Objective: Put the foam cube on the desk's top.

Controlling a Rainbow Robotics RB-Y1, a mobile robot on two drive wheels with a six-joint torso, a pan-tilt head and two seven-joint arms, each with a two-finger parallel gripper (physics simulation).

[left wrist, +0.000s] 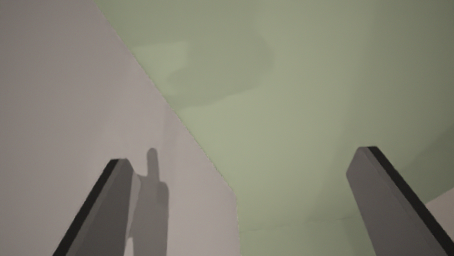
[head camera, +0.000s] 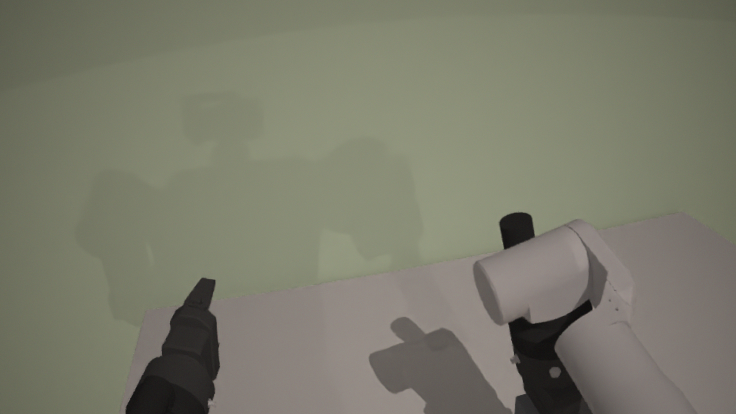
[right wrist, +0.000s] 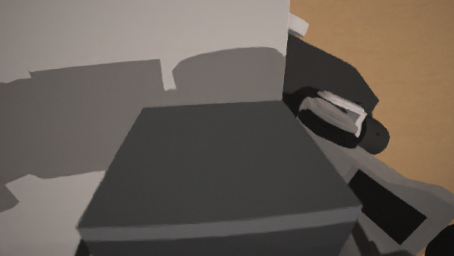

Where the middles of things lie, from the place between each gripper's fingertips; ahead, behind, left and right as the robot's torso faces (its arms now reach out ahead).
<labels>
The grey foam cube (right wrist: 248, 171) is 2 cm to the left of my right hand and 2 cm above it.
Right now my left hand is 440 mm to the left of the grey foam cube, 180 mm past it and 90 mm above it.
</labels>
